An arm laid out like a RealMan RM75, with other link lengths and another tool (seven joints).
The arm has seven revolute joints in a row. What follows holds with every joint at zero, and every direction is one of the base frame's.
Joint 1 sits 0.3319 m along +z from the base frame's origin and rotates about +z.
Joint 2 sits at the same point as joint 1 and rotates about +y.
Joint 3 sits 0.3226 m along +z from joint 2 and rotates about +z.
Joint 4 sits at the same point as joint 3 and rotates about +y.
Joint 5 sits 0.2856 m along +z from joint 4 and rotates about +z.
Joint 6 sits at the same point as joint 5 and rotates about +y.
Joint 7 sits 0.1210 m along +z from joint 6 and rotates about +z.
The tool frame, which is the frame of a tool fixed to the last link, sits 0.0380 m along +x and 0.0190 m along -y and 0.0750 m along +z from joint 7; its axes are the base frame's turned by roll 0.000, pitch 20.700 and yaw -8.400 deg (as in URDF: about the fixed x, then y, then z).
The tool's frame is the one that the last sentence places.
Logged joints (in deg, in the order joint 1, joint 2, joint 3, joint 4, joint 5, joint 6, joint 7), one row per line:
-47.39, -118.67, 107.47, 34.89, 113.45, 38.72, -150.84
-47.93, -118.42, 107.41, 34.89, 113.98, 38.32, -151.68
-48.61, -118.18, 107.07, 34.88, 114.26, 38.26, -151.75
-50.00, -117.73, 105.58, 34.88, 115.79, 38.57, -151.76
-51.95, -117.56, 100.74, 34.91, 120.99, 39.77, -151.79
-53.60, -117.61, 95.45, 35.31, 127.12, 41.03, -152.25
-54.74, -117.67, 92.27, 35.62, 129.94, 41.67, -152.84
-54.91, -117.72, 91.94, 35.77, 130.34, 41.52, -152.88
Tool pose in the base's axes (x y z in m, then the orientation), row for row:
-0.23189, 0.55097, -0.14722, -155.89, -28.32, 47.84
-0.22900, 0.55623, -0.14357, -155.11, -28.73, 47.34
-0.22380, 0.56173, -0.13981, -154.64, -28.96, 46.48
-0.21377, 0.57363, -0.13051, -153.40, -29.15, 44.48
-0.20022, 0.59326, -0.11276, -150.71, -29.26, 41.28
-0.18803, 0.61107, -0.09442, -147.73, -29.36, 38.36
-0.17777, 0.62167, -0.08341, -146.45, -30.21, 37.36
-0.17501, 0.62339, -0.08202, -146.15, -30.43, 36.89
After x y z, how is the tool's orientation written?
As angles about the fixed x, y, z axes (roll, pitch, yaw), in degrees.
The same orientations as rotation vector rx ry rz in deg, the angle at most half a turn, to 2 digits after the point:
-129.84, -66.17, -20.96
-129.25, -65.59, -21.12
-129.26, -64.63, -21.43
-129.34, -62.41, -21.67
-128.85, -58.84, -21.50
-127.82, -55.61, -21.18
-126.76, -54.67, -21.90
-126.63, -54.21, -22.20

